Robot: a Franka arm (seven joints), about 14 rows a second.
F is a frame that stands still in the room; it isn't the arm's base.
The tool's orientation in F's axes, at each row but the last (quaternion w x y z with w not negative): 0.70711, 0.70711, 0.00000, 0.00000; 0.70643, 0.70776, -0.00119, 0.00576; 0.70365, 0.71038, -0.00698, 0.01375; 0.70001, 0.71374, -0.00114, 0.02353; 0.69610, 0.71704, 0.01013, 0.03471; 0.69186, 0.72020, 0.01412, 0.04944
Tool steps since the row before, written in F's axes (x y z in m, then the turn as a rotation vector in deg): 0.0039, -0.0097, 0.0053, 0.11, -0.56, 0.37; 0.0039, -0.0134, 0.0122, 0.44, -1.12, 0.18; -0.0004, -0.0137, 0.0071, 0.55, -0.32, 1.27; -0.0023, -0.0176, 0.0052, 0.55, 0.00, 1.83; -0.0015, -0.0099, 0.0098, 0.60, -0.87, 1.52; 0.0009, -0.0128, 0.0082, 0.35, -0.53, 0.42
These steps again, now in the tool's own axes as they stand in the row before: 0.0039, 0.0053, 0.0097, 0.11, 0.37, 0.56; 0.0039, 0.0122, 0.0134, 0.43, 0.18, 1.12; -0.0003, 0.0072, 0.0136, 0.58, 1.26, 0.31; -0.0027, 0.0056, 0.0174, 0.61, 1.81, -0.02; -0.0018, 0.0101, 0.0095, 0.60, 1.52, 0.86; 0.0002, 0.0087, 0.0125, 0.32, 0.42, 0.54
